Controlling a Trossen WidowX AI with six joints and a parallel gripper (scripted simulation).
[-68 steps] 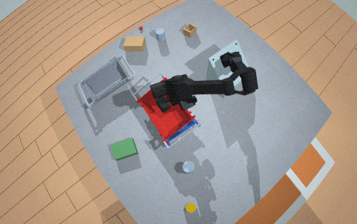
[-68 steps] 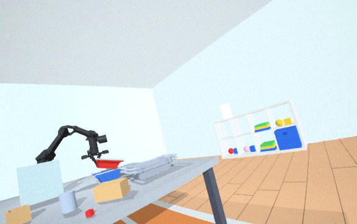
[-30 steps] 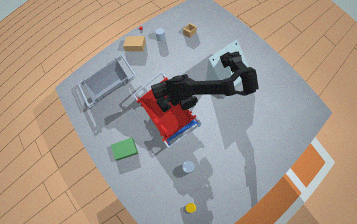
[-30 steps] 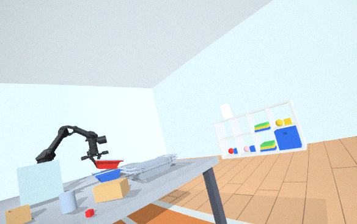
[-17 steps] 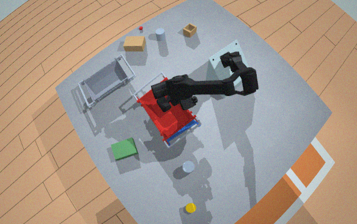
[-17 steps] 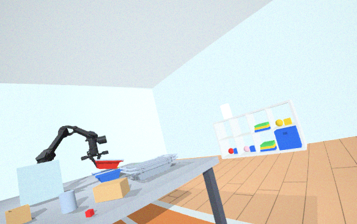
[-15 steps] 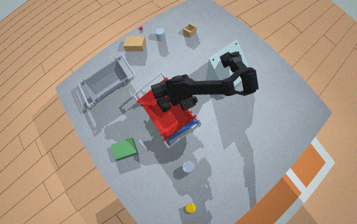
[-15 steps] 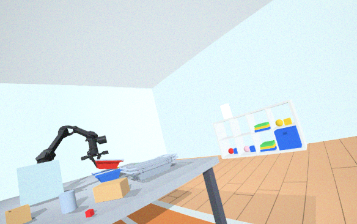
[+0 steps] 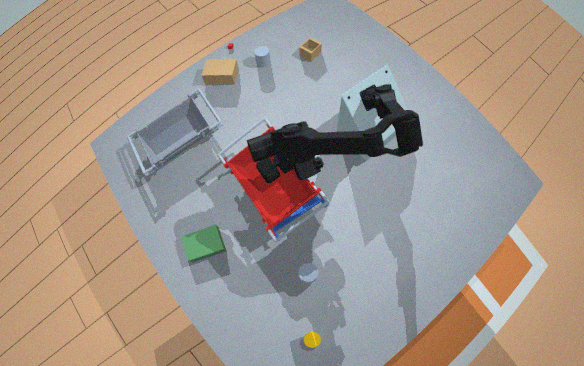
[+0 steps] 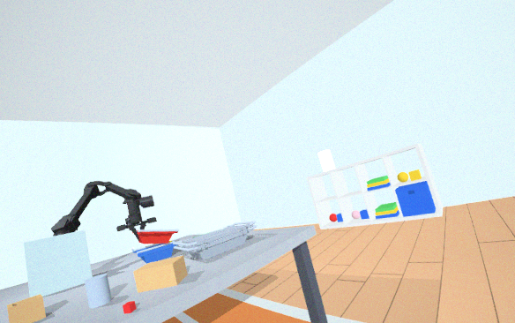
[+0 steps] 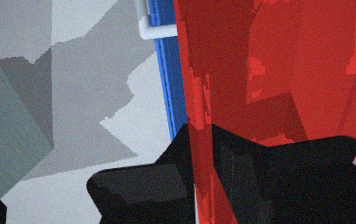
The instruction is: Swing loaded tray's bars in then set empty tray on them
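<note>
Now: the red tray 7 cm ahead of my gripper tip and 2 cm above it. The rest, counted from my gripper tip: yellow disc (25 cm ahead, 44 cm to the left, 10 cm below); then green block (34 cm ahead, 1 cm to the left, 9 cm below); then small open box (37 cm behind, 39 cm to the right, 9 cm below).
</note>
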